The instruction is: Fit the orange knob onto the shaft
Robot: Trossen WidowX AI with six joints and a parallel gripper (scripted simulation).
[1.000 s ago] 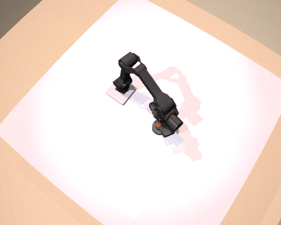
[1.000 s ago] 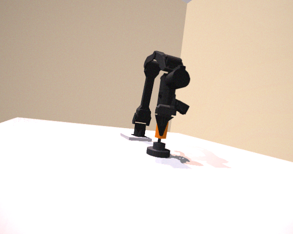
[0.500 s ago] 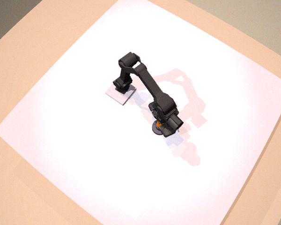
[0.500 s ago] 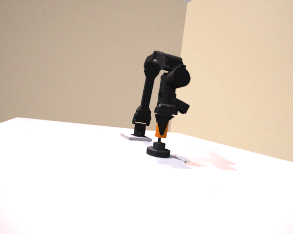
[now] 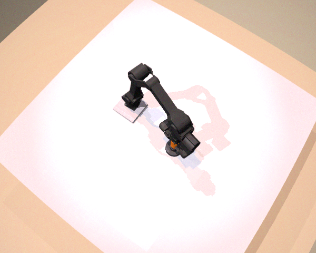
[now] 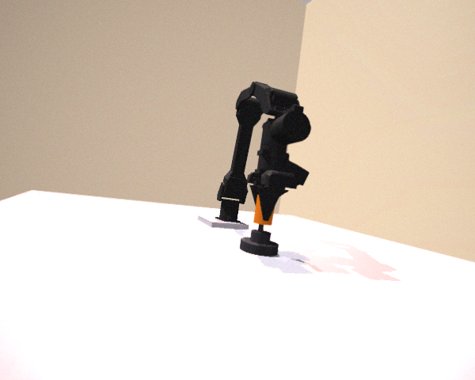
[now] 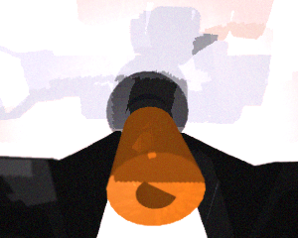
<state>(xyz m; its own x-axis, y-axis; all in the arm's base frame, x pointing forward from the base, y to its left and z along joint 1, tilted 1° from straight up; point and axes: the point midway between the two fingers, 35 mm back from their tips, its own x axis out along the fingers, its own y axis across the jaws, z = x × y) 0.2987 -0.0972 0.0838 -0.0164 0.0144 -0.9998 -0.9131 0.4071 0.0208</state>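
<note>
Now: gripper tip 20 mm below the orange knob. Round my gripper tip: pedestal: 40 mm below.
</note>
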